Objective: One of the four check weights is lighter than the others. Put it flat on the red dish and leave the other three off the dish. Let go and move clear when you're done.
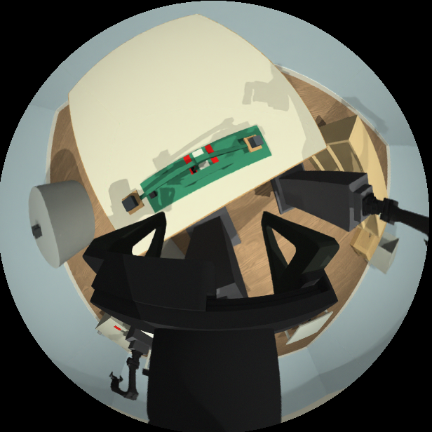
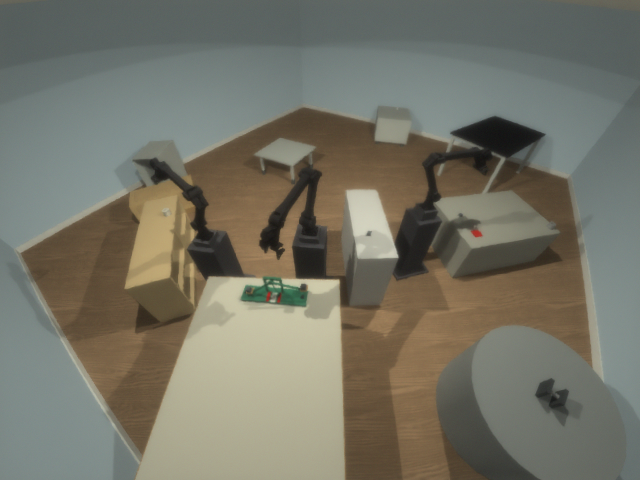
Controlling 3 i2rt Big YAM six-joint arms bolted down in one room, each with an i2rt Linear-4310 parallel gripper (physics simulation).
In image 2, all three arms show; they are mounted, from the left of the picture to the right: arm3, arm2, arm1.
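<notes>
The red dish (image 2: 476, 233) lies on the low grey-green cabinet at the right. A green balance (image 1: 220, 172) (image 2: 273, 296) stands at the near-arm end of the cream table. A dark block (image 1: 131, 202) (image 2: 303, 286) sits in one pan and another dark block (image 1: 255, 141) (image 2: 249, 290) in the other. A small dark thing (image 2: 369, 233) lies on the white cabinet. Which weight is lighter cannot be told. Arm2's gripper (image 1: 213, 215) (image 2: 272, 252) is open and empty, above and short of the balance. Arm1's gripper (image 2: 480, 166) is raised by the black table; arm3's gripper (image 2: 157, 171) is raised at the left; their fingers are unclear.
The white cabinet (image 2: 369, 273) stands between arm2 and arm1. A wooden shelf unit (image 2: 149, 258) with a small pale object (image 2: 166, 211) stands by arm3. A large grey cylinder (image 1: 65, 220) (image 2: 537, 382) bears a dark bracket (image 2: 553, 395). A black-topped table (image 2: 496, 135) stands behind arm1.
</notes>
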